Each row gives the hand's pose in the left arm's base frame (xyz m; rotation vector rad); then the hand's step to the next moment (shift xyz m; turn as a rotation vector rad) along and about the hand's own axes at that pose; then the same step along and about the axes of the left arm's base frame.
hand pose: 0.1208 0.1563 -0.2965 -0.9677 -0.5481 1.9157
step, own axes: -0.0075 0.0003 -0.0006 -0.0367 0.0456 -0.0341
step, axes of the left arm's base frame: 0.0025 -0.0066 0.0025 0.0146 -0.0549 -0.0370
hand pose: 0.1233 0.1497 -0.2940 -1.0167 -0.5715 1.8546
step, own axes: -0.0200 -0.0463 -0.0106 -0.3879 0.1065 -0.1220
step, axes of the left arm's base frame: 0.0367 0.0040 0.0360 0.1420 -0.3954 0.0138
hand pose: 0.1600 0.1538 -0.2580 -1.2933 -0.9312 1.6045
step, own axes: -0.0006 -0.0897 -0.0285 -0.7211 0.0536 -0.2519
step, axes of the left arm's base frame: 0.0425 0.0328 0.0773 0.3119 -0.6822 0.1537
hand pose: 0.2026 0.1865 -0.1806 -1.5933 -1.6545 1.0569
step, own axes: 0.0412 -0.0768 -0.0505 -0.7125 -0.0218 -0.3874
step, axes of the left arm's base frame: 0.0001 0.0506 0.0871 0.3887 -0.6524 0.2854
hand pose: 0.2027 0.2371 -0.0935 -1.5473 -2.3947 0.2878
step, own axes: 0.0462 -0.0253 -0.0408 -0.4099 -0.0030 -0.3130
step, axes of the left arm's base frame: -0.0261 0.0326 0.0519 0.2619 -0.3699 0.2462
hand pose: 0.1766 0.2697 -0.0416 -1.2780 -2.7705 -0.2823
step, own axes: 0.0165 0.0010 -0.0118 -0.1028 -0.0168 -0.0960
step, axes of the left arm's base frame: -0.0100 0.0106 0.0141 0.0534 -0.1064 0.0767
